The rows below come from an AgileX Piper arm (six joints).
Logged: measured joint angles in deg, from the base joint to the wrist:
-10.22 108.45 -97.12 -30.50 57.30 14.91
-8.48 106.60 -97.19 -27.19 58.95 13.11
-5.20 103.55 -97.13 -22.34 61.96 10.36
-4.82 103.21 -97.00 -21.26 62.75 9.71
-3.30 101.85 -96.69 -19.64 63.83 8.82
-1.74 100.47 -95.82 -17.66 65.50 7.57
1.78 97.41 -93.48 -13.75 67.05 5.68
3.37 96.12 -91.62 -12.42 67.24 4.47
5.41 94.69 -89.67 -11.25 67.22 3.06
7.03 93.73 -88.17 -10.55 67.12 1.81
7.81 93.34 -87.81 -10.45 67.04 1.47
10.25 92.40 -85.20 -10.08 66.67 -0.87
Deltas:
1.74 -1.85 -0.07 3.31 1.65 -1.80
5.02 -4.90 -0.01 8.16 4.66 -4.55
5.40 -5.24 0.12 9.24 5.45 -5.20
6.92 -6.60 0.43 10.86 6.53 -6.09
8.48 -7.98 1.30 12.84 8.20 -7.34
12.00 -11.04 3.64 16.75 9.75 -9.23
13.59 -12.33 5.50 18.08 9.94 -10.44
15.63 -13.76 7.45 19.25 9.92 -11.85
17.25 -14.72 8.95 19.95 9.82 -13.10
18.03 -15.11 9.31 20.05 9.74 -13.44
20.47 -16.05 11.92 20.42 9.37 -15.78

